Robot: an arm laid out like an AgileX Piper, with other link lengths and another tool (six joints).
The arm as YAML. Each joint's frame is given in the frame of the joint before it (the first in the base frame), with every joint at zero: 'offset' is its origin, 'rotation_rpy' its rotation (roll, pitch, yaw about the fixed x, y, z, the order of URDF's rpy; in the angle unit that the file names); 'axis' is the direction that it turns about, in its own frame. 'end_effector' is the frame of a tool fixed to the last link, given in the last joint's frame.
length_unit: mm
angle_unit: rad
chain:
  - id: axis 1
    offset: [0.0, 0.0, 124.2]
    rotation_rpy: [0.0, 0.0, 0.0]
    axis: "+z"
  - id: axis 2
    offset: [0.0, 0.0, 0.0]
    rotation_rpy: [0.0, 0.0, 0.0]
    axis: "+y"
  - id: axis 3
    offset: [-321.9, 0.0, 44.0]
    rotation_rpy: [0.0, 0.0, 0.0]
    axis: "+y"
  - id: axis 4
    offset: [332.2, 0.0, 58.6]
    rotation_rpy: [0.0, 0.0, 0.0]
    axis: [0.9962, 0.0, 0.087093]
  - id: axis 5
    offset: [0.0, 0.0, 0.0]
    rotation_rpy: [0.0, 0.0, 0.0]
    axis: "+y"
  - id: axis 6
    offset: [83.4, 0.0, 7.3]
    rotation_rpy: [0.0, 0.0, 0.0]
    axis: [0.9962, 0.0, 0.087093]
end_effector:
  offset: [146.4, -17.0, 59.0]
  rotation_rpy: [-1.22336, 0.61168, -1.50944]
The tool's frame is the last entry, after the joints.
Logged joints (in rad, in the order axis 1, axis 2, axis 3, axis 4, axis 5, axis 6), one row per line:
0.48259, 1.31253, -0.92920, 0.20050, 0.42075, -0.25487
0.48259, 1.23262, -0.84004, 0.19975, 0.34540, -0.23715
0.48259, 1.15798, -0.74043, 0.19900, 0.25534, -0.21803
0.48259, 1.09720, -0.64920, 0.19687, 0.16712, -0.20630
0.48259, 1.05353, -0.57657, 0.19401, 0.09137, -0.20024
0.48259, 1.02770, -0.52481, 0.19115, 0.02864, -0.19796
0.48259, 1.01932, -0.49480, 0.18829, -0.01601, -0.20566
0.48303, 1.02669, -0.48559, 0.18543, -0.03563, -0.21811
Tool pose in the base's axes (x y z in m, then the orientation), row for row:
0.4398, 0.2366, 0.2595, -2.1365, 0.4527, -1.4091
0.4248, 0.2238, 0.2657, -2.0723, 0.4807, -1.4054
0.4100, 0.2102, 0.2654, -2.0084, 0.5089, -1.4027
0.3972, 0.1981, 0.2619, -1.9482, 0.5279, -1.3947
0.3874, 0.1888, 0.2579, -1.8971, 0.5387, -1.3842
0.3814, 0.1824, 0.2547, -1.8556, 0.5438, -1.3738
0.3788, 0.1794, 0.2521, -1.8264, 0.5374, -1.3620
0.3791, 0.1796, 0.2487, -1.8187, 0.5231, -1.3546
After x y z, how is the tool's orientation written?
As angles about the fixed x, y, z axes (roll, pitch, yaw), in radians.
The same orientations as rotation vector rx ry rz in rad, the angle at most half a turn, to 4 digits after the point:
-1.4135, 1.5470, -0.3753
-1.3468, 1.5234, -0.3938
-1.2790, 1.5017, -0.4122
-1.2238, 1.4771, -0.4322
-1.1829, 1.4532, -0.4507
-1.1532, 1.4320, -0.4671
-1.1422, 1.4117, -0.4836
-1.1509, 1.4000, -0.4954

